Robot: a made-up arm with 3 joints. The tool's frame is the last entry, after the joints. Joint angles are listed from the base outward.
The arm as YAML. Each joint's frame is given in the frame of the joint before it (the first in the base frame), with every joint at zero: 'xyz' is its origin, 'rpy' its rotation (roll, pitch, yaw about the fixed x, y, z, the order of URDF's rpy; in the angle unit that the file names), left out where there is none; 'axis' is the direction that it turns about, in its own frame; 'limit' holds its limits. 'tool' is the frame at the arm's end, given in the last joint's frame.
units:
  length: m
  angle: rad
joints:
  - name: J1
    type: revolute
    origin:
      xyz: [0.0, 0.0, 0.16]
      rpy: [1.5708, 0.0, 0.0]
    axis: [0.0, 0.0, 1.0]
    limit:
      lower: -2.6
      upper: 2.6
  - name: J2
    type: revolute
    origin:
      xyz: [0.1, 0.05, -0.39]
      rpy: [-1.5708, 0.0, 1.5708]
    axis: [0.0, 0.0, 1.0]
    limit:
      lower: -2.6
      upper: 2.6
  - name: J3
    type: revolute
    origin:
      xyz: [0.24, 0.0, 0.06]
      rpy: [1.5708, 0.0, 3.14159]
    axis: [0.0, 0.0, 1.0]
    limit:
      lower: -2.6
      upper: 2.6
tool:
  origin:
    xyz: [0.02, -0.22, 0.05]
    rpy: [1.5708, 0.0, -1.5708]
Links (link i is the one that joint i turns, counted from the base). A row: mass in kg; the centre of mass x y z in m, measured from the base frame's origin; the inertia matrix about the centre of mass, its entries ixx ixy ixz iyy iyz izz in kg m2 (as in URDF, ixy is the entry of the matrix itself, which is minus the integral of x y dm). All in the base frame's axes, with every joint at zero. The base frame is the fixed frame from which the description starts. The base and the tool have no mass.
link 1: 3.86; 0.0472 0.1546 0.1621; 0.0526 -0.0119 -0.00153 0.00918 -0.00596 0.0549
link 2: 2.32; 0.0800 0.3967 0.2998; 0.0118 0 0.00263 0.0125 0 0.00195
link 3: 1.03; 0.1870 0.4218 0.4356; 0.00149 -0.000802 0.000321 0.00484 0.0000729 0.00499
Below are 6 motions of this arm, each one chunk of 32 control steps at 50 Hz.
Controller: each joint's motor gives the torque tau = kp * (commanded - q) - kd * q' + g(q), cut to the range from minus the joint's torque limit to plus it. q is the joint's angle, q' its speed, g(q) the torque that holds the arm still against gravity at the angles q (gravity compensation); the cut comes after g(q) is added. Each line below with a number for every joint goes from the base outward.
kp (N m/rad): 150 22 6.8
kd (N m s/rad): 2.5 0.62 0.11
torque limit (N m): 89 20 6.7
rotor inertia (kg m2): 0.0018 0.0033 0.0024
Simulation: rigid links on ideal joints. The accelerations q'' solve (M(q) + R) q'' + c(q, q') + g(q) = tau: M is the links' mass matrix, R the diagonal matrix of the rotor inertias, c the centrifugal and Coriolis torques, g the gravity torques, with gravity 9.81 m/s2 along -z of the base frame. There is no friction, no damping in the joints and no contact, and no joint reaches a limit. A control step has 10 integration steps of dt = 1/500 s. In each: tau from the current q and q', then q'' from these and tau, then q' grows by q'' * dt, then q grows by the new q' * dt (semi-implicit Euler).
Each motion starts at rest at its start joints. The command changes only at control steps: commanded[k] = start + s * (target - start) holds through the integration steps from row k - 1 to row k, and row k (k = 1, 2, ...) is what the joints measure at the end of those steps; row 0 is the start. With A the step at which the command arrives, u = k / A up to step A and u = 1 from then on. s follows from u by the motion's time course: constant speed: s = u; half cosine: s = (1 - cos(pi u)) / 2; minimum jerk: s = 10 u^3 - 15 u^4 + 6 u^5; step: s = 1 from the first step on.
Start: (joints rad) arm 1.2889 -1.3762 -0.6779
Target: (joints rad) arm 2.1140 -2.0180 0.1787
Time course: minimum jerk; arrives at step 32
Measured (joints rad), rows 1 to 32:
1: 1.2890 -1.3763 -0.6778
2: 1.2898 -1.3767 -0.6772
3: 1.2925 -1.3781 -0.6751
4: 1.2983 -1.3813 -0.6705
5: 1.3081 -1.3867 -0.6627
6: 1.3225 -1.3947 -0.6510
7: 1.3416 -1.4057 -0.6352
8: 1.3656 -1.4199 -0.6151
9: 1.3942 -1.4376 -0.5908
10: 1.4272 -1.4587 -0.5624
11: 1.4642 -1.4835 -0.5300
12: 1.5047 -1.5119 -0.4940
13: 1.5480 -1.5438 -0.4546
14: 1.5936 -1.5789 -0.4121
15: 1.6406 -1.6168 -0.3668
16: 1.6883 -1.6571 -0.3188
17: 1.7360 -1.6990 -0.2683
18: 1.7829 -1.7418 -0.2156
19: 1.8286 -1.7846 -0.1612
20: 1.8724 -1.8264 -0.1054
21: 1.9137 -1.8659 -0.0490
22: 1.9521 -1.9022 0.0070
23: 1.9871 -1.9341 0.0615
24: 2.0184 -1.9607 0.1131
25: 2.0455 -1.9817 0.1604
26: 2.0682 -1.9967 0.2020
27: 2.0863 -2.0062 0.2365
28: 2.1000 -2.0108 0.2627
29: 2.1093 -2.0116 0.2800
30: 2.1148 -2.0098 0.2879
31: 2.1173 -2.0068 0.2867
32: 2.1177 -2.0037 0.2769

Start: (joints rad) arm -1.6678 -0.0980 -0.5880
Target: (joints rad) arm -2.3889 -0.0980 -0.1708
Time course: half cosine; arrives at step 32
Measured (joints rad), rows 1 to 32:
1: -1.6681 -0.0980 -0.5885
2: -1.6696 -0.0979 -0.5907
3: -1.6734 -0.0978 -0.5961
4: -1.6808 -0.0975 -0.6053
5: -1.6921 -0.0972 -0.6177
6: -1.7075 -0.0970 -0.6313
7: -1.7267 -0.0969 -0.6433
8: -1.7491 -0.0971 -0.6510
9: -1.7743 -0.0975 -0.6522
10: -1.8021 -0.0981 -0.6456
11: -1.8324 -0.0990 -0.6307
12: -1.8652 -0.1000 -0.6080
13: -1.9003 -0.1011 -0.5783
14: -1.9374 -0.1022 -0.5426
15: -1.9760 -0.1031 -0.5019
16: -2.0156 -0.1037 -0.4577
17: -2.0554 -0.1041 -0.4110
18: -2.0946 -0.1041 -0.3635
19: -2.1327 -0.1036 -0.3166
20: -2.1690 -0.1026 -0.2719
21: -2.2032 -0.1012 -0.2308
22: -2.2349 -0.0994 -0.1949
23: -2.2641 -0.0972 -0.1649
24: -2.2906 -0.0950 -0.1416
25: -2.3144 -0.0928 -0.1250
26: -2.3355 -0.0909 -0.1149
27: -2.3539 -0.0894 -0.1104
28: -2.3694 -0.0886 -0.1105
29: -2.3819 -0.0884 -0.1139
30: -2.3912 -0.0888 -0.1191
31: -2.3973 -0.0899 -0.1251
32: -2.3999 -0.0914 -0.1308

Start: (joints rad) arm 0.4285 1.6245 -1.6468
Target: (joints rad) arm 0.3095 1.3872 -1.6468
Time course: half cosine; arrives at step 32
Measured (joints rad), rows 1 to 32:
1: 0.4283 1.6245 -1.6468
2: 0.4277 1.6243 -1.6468
3: 0.4265 1.6239 -1.6467
4: 0.4246 1.6231 -1.6466
5: 0.4222 1.6218 -1.6466
6: 0.4192 1.6199 -1.6465
7: 0.4158 1.6172 -1.6465
8: 0.4119 1.6135 -1.6465
9: 0.4076 1.6088 -1.6467
10: 0.4030 1.6028 -1.6468
11: 0.3980 1.5956 -1.6471
12: 0.3927 1.5870 -1.6475
13: 0.3873 1.5771 -1.6481
14: 0.3817 1.5659 -1.6487
15: 0.3760 1.5535 -1.6493
16: 0.3702 1.5400 -1.6500
17: 0.3645 1.5256 -1.6507
18: 0.3588 1.5104 -1.6513
19: 0.3532 1.4946 -1.6519
20: 0.3477 1.4786 -1.6522
21: 0.3425 1.4626 -1.6524
22: 0.3376 1.4468 -1.6523
23: 0.3329 1.4314 -1.6520
24: 0.3286 1.4169 -1.6514
25: 0.3246 1.4033 -1.6505
26: 0.3211 1.3909 -1.6494
27: 0.3180 1.3799 -1.6481
28: 0.3154 1.3705 -1.6468
29: 0.3132 1.3627 -1.6453
30: 0.3117 1.3568 -1.6439
31: 0.3106 1.3527 -1.6426
32: 0.3101 1.3504 -1.6416

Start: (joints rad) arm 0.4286 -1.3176 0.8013
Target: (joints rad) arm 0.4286 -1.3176 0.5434
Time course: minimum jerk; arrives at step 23
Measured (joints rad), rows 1 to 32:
1: 0.4286 -1.3176 0.8013
2: 0.4286 -1.3176 0.8012
3: 0.4286 -1.3176 0.8008
4: 0.4287 -1.3176 0.7998
5: 0.4287 -1.3175 0.7977
6: 0.4288 -1.3173 0.7939
7: 0.4289 -1.3171 0.7877
8: 0.4290 -1.3169 0.7785
9: 0.4291 -1.3165 0.7658
10: 0.4291 -1.3162 0.7493
11: 0.4291 -1.3158 0.7290
12: 0.4290 -1.3155 0.7051
13: 0.4289 -1.3153 0.6781
14: 0.4288 -1.3152 0.6489
15: 0.4286 -1.3154 0.6185
16: 0.4284 -1.3157 0.5881
17: 0.4283 -1.3163 0.5592
18: 0.4282 -1.3171 0.5331
19: 0.4281 -1.3181 0.5109
20: 0.4281 -1.3192 0.4939
21: 0.4281 -1.3202 0.4827
22: 0.4281 -1.3212 0.4776
23: 0.4281 -1.3219 0.4787
24: 0.4280 -1.3223 0.4854
25: 0.4280 -1.3224 0.4966
26: 0.4280 -1.3221 0.5110
27: 0.4281 -1.3214 0.5272
28: 0.4283 -1.3203 0.5436
29: 0.4285 -1.3191 0.5588
30: 0.4287 -1.3177 0.5715
31: 0.4289 -1.3163 0.5808
32: 0.4291 -1.3150 0.5862

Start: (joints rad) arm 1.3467 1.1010 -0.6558
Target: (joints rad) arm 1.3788 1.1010 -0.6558
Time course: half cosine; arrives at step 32
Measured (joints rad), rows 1 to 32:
1: 1.3467 1.1010 -0.6558
2: 1.3469 1.1011 -0.6557
3: 1.3471 1.1012 -0.6555
4: 1.3476 1.1013 -0.6552
5: 1.3482 1.1015 -0.6549
6: 1.3490 1.1017 -0.6545
7: 1.3498 1.1020 -0.6542
8: 1.3509 1.1021 -0.6540
9: 1.3520 1.1023 -0.6538
10: 1.3532 1.1024 -0.6537
11: 1.3545 1.1025 -0.6538
12: 1.3560 1.1025 -0.6539
13: 1.3575 1.1025 -0.6541
14: 1.3590 1.1024 -0.6544
15: 1.3606 1.1022 -0.6548
16: 1.3622 1.1020 -0.6552
17: 1.3638 1.1018 -0.6556
18: 1.3654 1.1015 -0.6560
19: 1.3670 1.1012 -0.6563
20: 1.3685 1.1009 -0.6567
21: 1.3700 1.1006 -0.6570
22: 1.3714 1.1003 -0.6572
23: 1.3728 1.1000 -0.6573
24: 1.3740 1.0998 -0.6574
25: 1.3751 1.0996 -0.6575
26: 1.3761 1.0995 -0.6575
27: 1.3769 1.0994 -0.6574
28: 1.3777 1.0993 -0.6574
29: 1.3782 1.0993 -0.6573
30: 1.3787 1.0993 -0.6572
31: 1.3789 1.0993 -0.6572
32: 1.3790 1.0994 -0.6571

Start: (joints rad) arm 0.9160 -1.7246 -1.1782
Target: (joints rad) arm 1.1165 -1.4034 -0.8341
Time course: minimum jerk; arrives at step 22
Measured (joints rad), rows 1 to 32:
1: 0.9161 -1.7246 -1.1782
2: 0.9167 -1.7247 -1.1780
3: 0.9186 -1.7250 -1.1773
4: 0.9224 -1.7254 -1.1756
5: 0.9284 -1.7254 -1.1721
6: 0.9367 -1.7245 -1.1661
7: 0.9472 -1.7219 -1.1566
8: 0.9598 -1.7170 -1.1427
9: 0.9740 -1.7089 -1.1237
10: 0.9896 -1.6969 -1.0991
11: 1.0060 -1.6803 -1.0689
12: 1.0227 -1.6587 -1.0337
13: 1.0393 -1.6318 -0.9945
14: 1.0553 -1.5997 -0.9530
15: 1.0701 -1.5628 -0.9113
16: 1.0836 -1.5219 -0.8717
17: 1.0953 -1.4781 -0.8367
18: 1.1051 -1.4332 -0.8081
19: 1.1129 -1.3892 -0.7875
20: 1.1186 -1.3482 -0.7754
21: 1.1222 -1.3123 -0.7716
22: 1.1243 -1.2835 -0.7750
23: 1.1253 -1.2630 -0.7838
24: 1.1257 -1.2518 -0.7958
25: 1.1258 -1.2496 -0.8094
26: 1.1256 -1.2559 -0.8233
27: 1.1250 -1.2695 -0.8367
28: 1.1239 -1.2890 -0.8487
29: 1.1225 -1.3130 -0.8589
30: 1.1208 -1.3399 -0.8667
31: 1.1190 -1.3680 -0.8718
32: 1.1171 -1.3959 -0.8742

